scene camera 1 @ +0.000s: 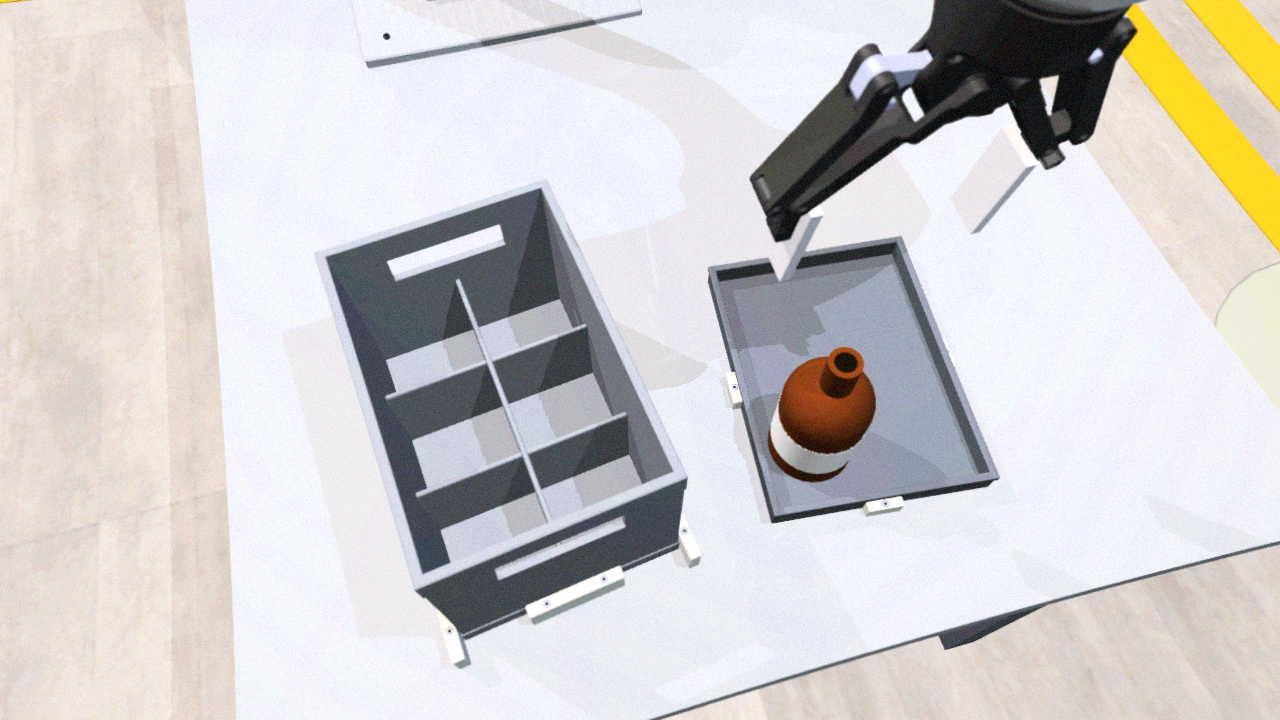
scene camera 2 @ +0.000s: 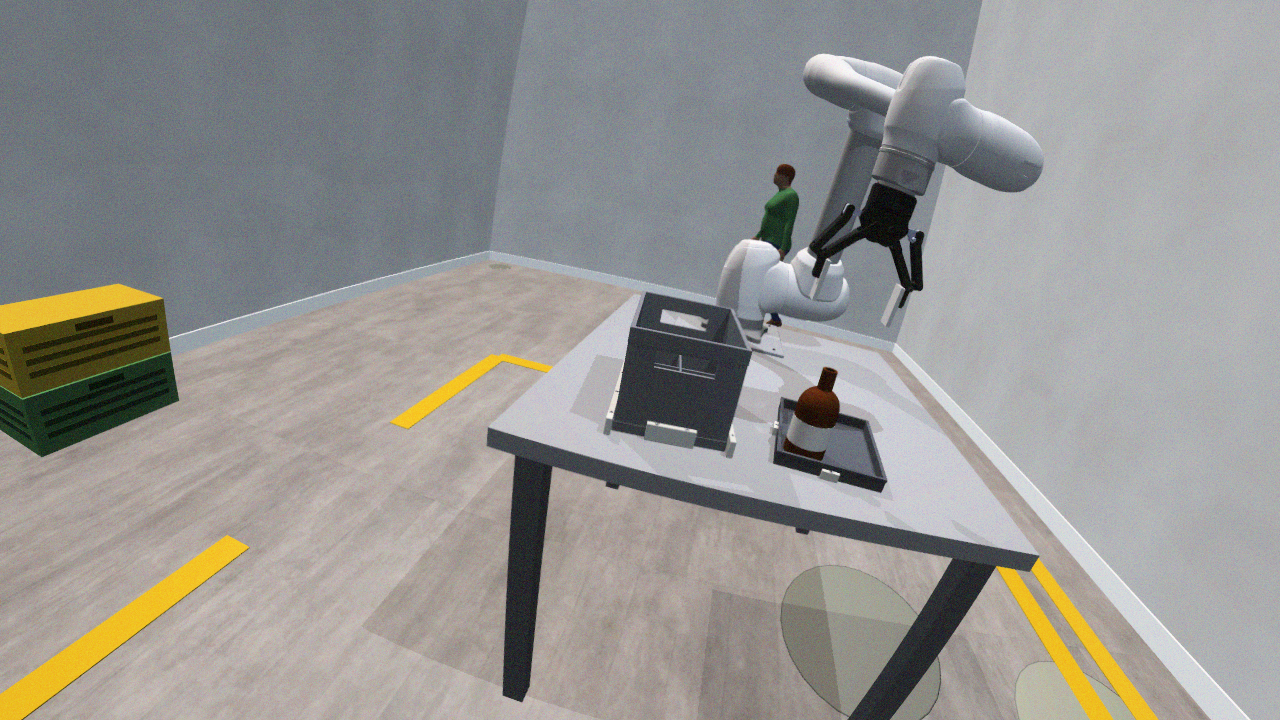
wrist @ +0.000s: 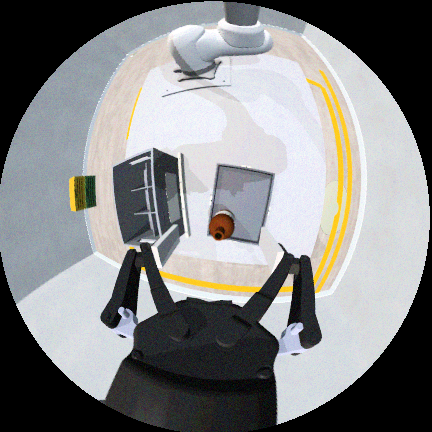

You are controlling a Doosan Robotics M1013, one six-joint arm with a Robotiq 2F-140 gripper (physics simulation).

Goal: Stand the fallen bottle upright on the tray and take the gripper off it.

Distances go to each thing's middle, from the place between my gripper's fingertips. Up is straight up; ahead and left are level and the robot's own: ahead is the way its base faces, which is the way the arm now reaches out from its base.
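The brown bottle [scene camera 1: 827,404] has my hand 170 mm above it, 40 mm short of it and 10 mm to the left of it.
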